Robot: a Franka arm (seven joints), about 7 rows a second.
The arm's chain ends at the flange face. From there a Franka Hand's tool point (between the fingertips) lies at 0.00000 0.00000 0.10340 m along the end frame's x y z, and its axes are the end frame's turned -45 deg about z.
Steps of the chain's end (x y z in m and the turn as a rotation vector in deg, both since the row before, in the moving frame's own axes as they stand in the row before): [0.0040 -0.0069 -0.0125 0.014 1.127 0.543]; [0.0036 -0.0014 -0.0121 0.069 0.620 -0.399]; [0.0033 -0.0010 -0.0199 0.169 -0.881 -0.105]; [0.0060 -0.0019 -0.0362 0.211 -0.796 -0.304]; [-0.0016 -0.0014 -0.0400 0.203 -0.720 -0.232]
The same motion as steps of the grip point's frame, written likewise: [0.0092 -0.0006 -0.0125 -0.787 0.807 0.543]; [0.0044 0.0023 -0.0121 -0.390 0.487 -0.399]; [0.0021 0.0003 -0.0199 0.742 -0.503 -0.105]; [0.0048 0.0016 -0.0362 0.712 -0.414 -0.304]; [-0.0008 -0.0033 -0.0400 0.653 -0.366 -0.232]
